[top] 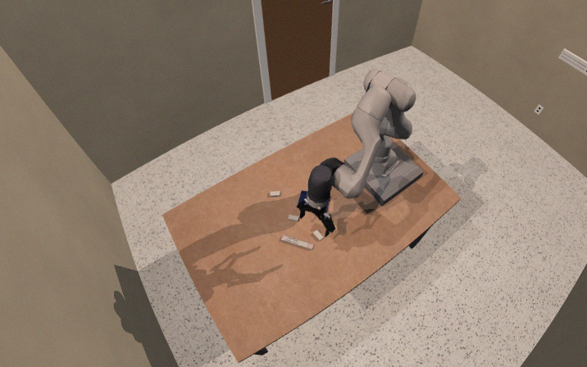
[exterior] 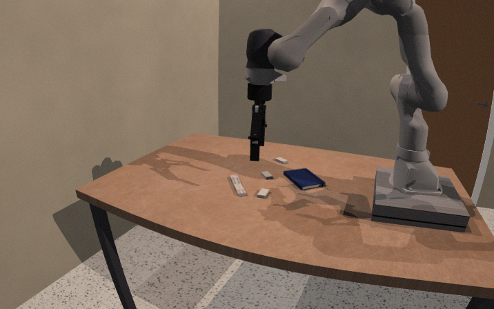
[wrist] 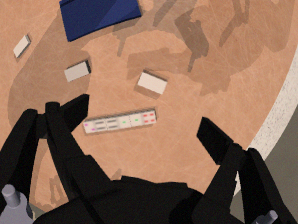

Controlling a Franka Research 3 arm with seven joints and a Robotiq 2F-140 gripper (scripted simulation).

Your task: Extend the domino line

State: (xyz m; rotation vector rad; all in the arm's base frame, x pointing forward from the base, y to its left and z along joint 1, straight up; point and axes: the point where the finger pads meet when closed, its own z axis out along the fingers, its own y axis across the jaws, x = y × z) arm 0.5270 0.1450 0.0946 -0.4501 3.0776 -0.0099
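The domino is 150 mm below my hand and 20 mm behind it. Also, from my hand: dark blue book: 170 mm to the right, 150 mm below, 120 mm behind.
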